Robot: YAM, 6 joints.
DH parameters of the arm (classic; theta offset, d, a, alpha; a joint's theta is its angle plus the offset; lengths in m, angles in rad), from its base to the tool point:
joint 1: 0 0.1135 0.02 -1.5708
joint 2: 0 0 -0.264 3.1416
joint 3: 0.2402 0 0.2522 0
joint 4: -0.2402 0 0.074 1.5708
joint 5: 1.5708 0 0 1.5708
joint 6: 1.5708 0.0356 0 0
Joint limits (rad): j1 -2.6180..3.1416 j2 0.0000..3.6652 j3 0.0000..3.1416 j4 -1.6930..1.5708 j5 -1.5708..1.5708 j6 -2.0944..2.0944
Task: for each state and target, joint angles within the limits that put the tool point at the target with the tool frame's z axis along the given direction. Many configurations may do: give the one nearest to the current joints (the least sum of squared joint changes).
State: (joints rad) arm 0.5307 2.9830 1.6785 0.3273 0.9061 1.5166
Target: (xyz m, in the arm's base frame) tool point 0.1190 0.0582 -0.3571 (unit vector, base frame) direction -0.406 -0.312 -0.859
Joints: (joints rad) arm 0.4790 3.6630 1.6074 -0.0459 0.0899 1.5166
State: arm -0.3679 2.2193 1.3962 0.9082 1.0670 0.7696
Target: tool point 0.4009 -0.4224 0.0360 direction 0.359 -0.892 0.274
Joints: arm -0.7886 2.9711 2.0746 1.1965 0.3834 0.7696
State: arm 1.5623 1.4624 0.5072 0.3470 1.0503 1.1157
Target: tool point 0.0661 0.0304 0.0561 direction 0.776 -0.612 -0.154
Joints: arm 0.9354 1.5474 0.0015 -0.2297 1.4129 1.1157
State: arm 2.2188 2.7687 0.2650 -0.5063 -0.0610 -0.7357
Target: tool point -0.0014 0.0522 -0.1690 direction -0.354 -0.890 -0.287
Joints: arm 1.4381 3.2645 0.9273 -0.5047 -0.2353 -0.7357
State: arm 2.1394 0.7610 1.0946 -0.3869 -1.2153 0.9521
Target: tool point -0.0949 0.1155 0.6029 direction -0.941 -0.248 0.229
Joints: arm 2.0294 1.1669 1.7332 0.3010 -1.2657 0.9521
